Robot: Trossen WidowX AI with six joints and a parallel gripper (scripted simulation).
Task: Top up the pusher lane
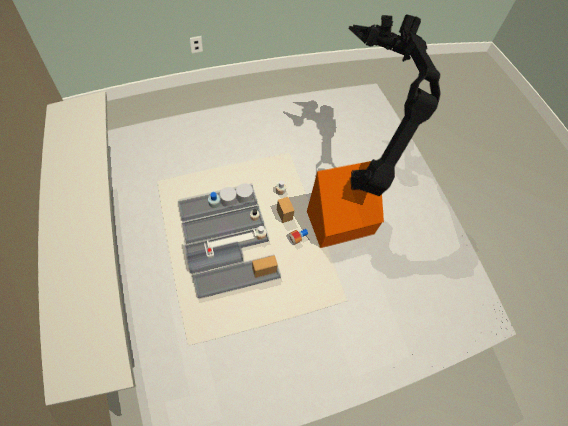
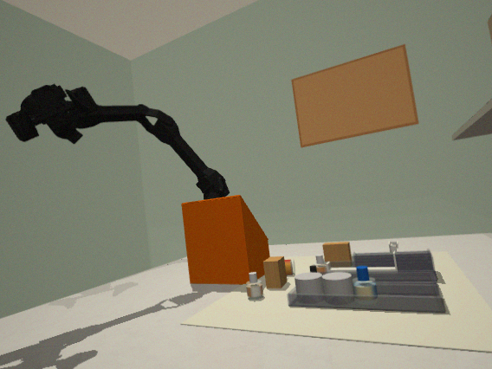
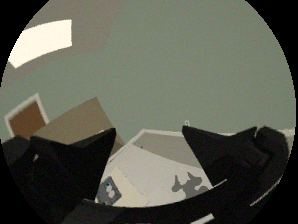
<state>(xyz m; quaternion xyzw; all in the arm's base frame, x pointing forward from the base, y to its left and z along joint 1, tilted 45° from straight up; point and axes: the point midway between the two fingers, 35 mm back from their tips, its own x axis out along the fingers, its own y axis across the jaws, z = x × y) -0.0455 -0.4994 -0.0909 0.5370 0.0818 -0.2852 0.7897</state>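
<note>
The jar is 51 cm to the left of my gripper tip, 48 cm below it and 24 cm ahead of it. Round my gripper tip: grey lane rack: 53 cm to the left, 52 cm ahead, 48 cm below; then white pusher rod: 53 cm to the left, 48 cm ahead, 45 cm below; then cardboard box: 62 cm to the left, 46 cm below, 38 cm ahead.
</note>
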